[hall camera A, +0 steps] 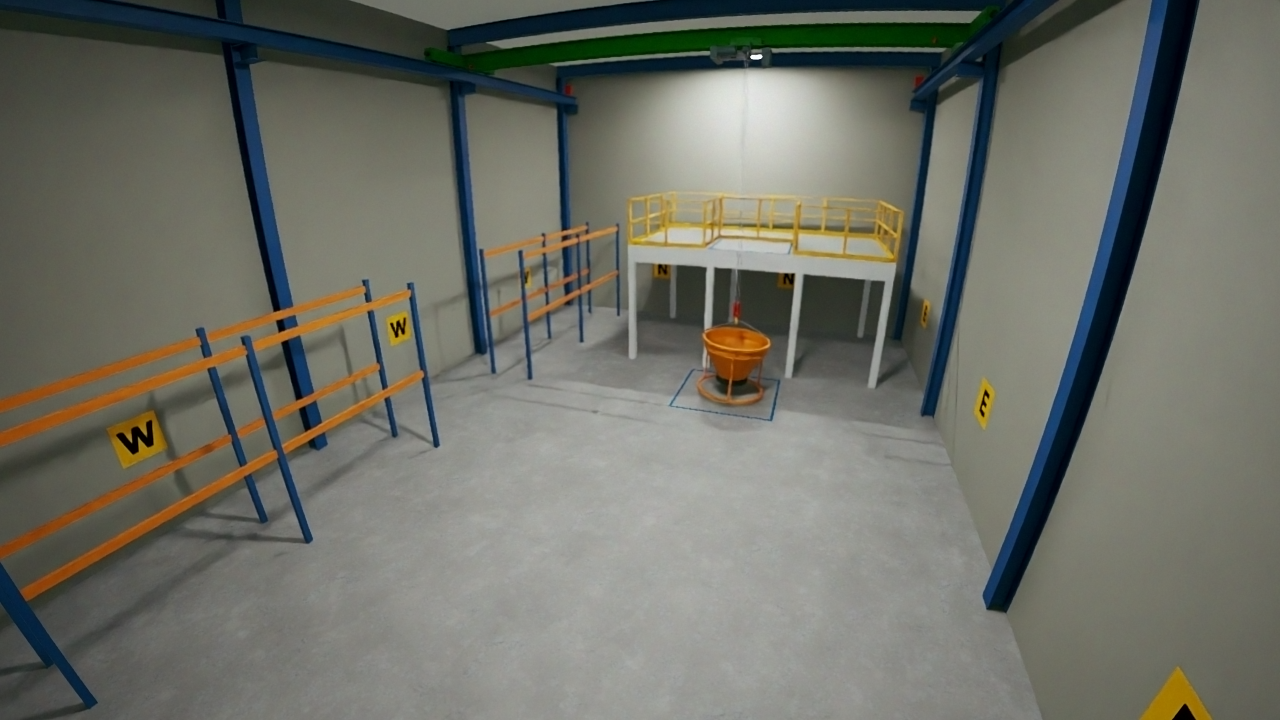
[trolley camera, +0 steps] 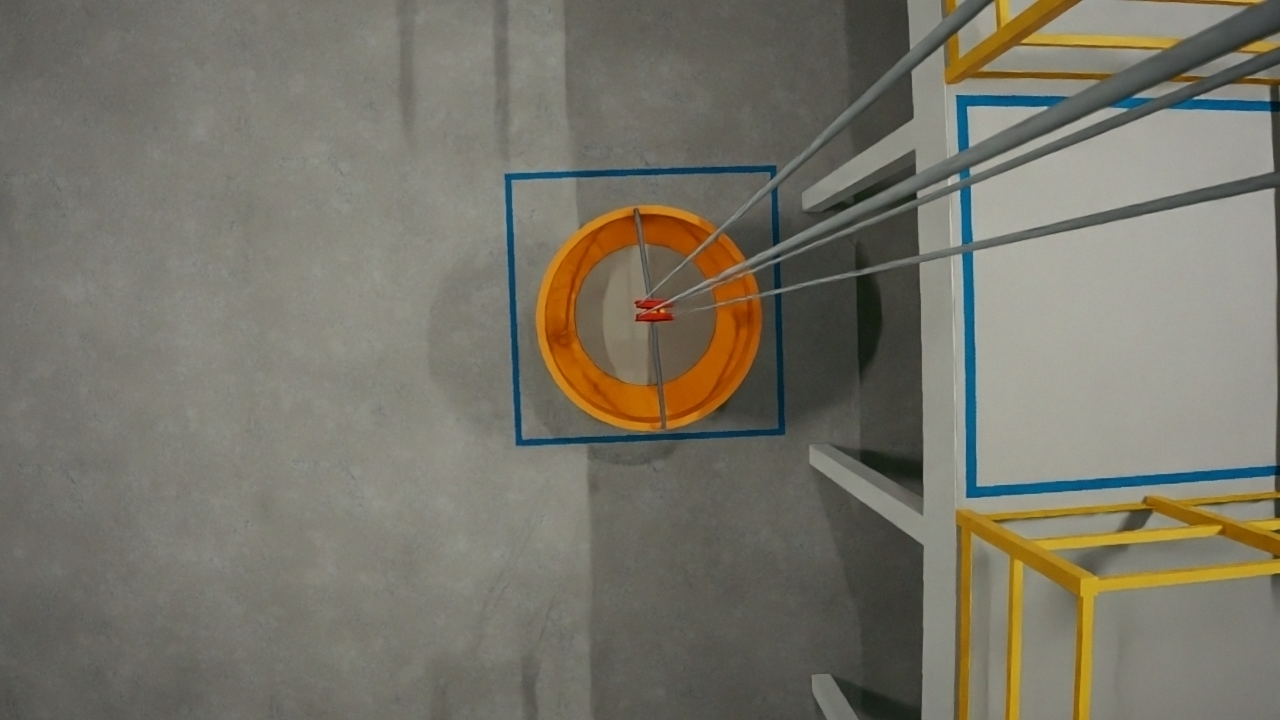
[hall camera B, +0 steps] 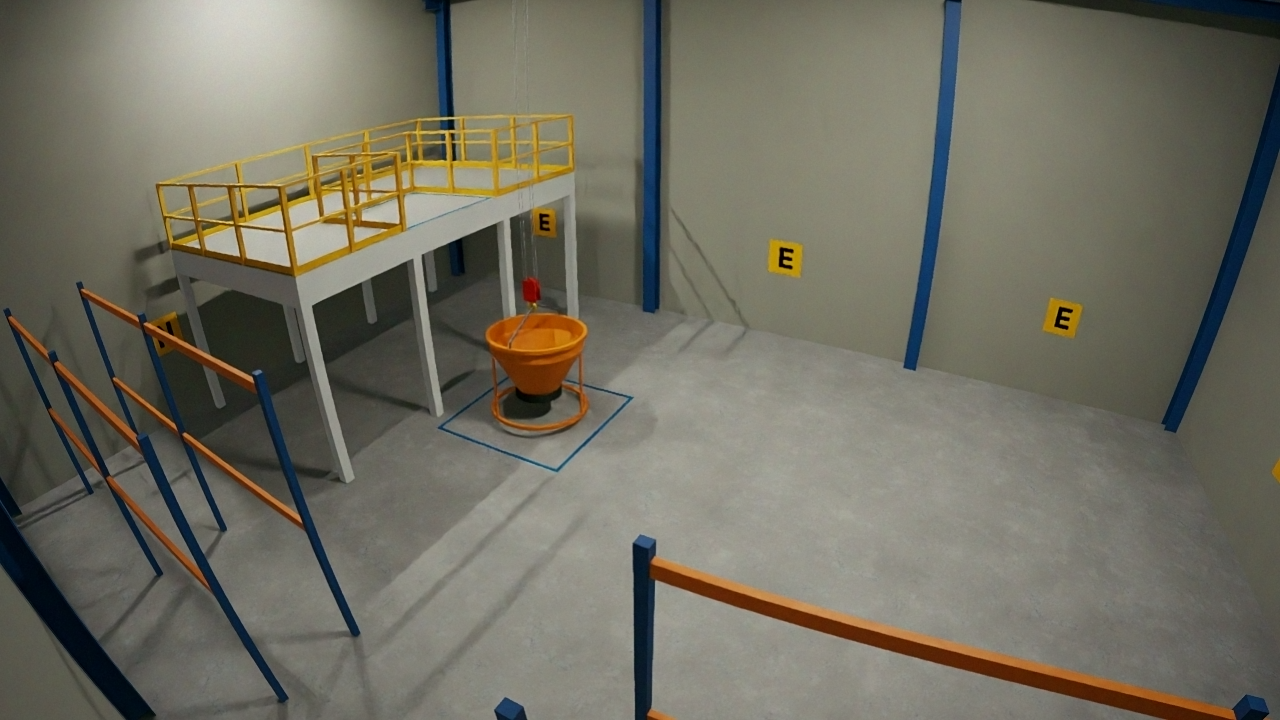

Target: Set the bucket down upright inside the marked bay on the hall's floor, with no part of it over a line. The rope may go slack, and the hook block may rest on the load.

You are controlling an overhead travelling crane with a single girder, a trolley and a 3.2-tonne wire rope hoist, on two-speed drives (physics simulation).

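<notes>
The orange bucket is upright, its foot ring at or very near the floor; whether it touches is hard to tell. The foot ring shows inside the blue lines of the marked bay in both hall views. In the trolley view the rim hides the foot ring and lies within the lines, closest to the lower one. My gripper, the hook, is shut on the bucket's bail. The red hook block is upright above the bucket, and its ropes look straight.
A white platform with yellow railings stands beside the bay, with a second blue marking on its deck. Its white legs are close to the bay. Orange and blue racks stand on the west side.
</notes>
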